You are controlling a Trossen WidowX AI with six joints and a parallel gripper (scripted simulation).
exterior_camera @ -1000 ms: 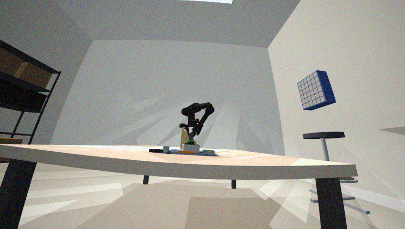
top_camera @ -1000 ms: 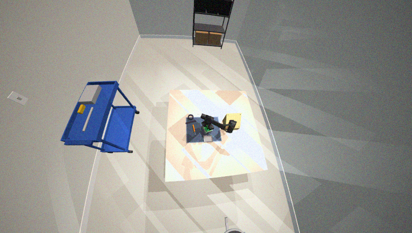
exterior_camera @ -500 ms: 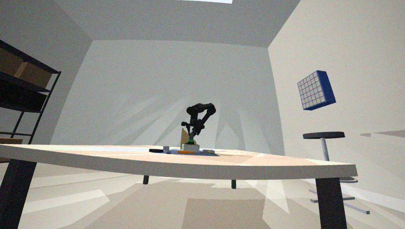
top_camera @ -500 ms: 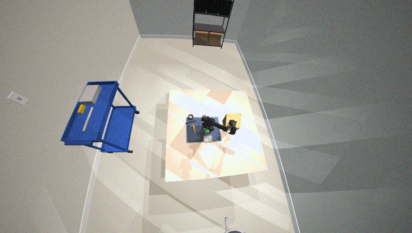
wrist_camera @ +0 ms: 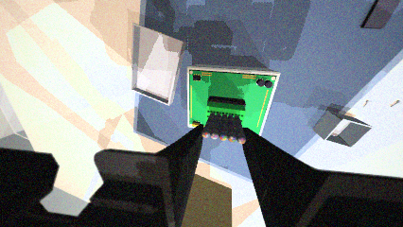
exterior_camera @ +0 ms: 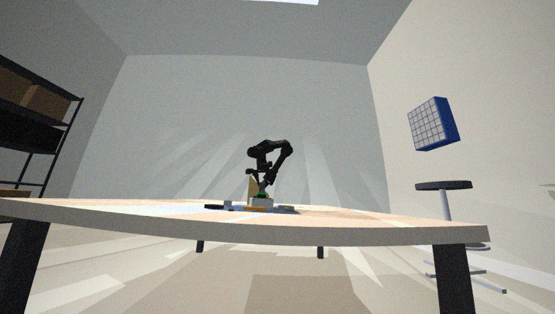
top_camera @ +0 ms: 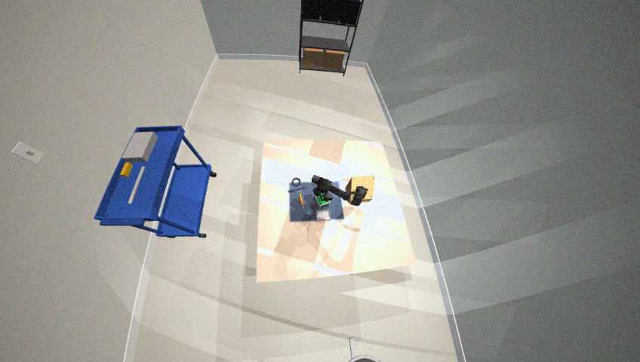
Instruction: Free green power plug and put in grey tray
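Right now the green power plug is 4 cm below my gripper tip. From my gripper tip the other things lie so: blue mat (5 cm ahead, 12 cm below); then dark bar (21 cm ahead, 11 cm to the right, 12 cm below).
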